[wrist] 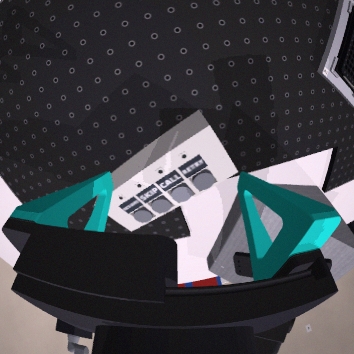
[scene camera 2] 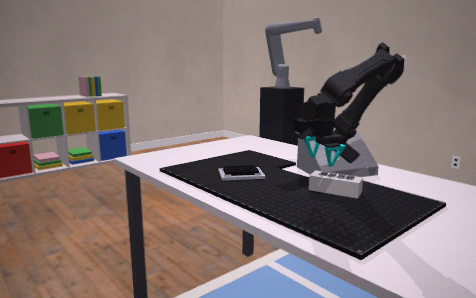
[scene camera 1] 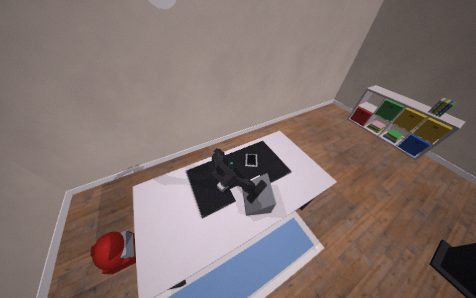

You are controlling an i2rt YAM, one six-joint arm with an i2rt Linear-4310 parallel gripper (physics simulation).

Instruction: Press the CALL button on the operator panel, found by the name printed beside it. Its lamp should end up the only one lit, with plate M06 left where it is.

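Where they show: gripper, fingertip midpoint: (wrist: 174,178) (scene camera 2: 321,161); arm's base, origin of the base link: (scene camera 1: 256,191).
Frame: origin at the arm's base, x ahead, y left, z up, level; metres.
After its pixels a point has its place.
Note:
The operator panel (scene camera 2: 335,187) @[x 0.265, y 0.177, z -0.077 m] (wrist: 219,149) @[x 0.264, y 0.086, z -0.050 m] is a white box on the black mat. In the wrist view its grey round buttons form a slanted row with printed names. The CALL button (wrist: 182,192) @[x 0.225, y 0.136, z -0.047 m] lies between SKIP (wrist: 161,204) @[x 0.216, y 0.165, z -0.047 m] and RETRY (wrist: 203,180) @[x 0.234, y 0.110, z -0.047 m]; the fourth name is hard to read. The small lamps, such as the one above CALL (wrist: 160,171) @[x 0.260, y 0.151, z -0.049 m], look dark. My gripper (scene camera 2: 323,159) @[x 0.286, y 0.131, z 0.005 m] (wrist: 174,178) @[x 0.286, y 0.131, z 0.005 m] is open and empty, its teal fingers above the panel. A black plate in a light frame (scene camera 1: 251,160) @[x 0.334, y -0.179, z -0.077 m] (scene camera 2: 241,170) @[x 0.362, y -0.174, z -0.078 m] sits apart on the mat; its name is unreadable.
The black mat (scene camera 1: 205,202) @[x 0.169, y 0.390, z -0.104 m] (scene camera 2: 400,212) @[x 0.252, y 0.395, z -0.102 m] (wrist: 150,50) @[x 0.376, y 0.121, z -0.102 m] lies on the white table (scene camera 1: 165,240) @[x 0.051, y 0.746, z -0.115 m]. The grey arm base (scene camera 1: 265,200) @[x -0.102, y -0.003, z 0.034 m] (scene camera 2: 362,162) @[x -0.037, y 0.105, z -0.062 m] stands close beside the panel. A second, grey arm (scene camera 2: 274,50) stands on a black pedestal (scene camera 2: 282,112) behind the table.

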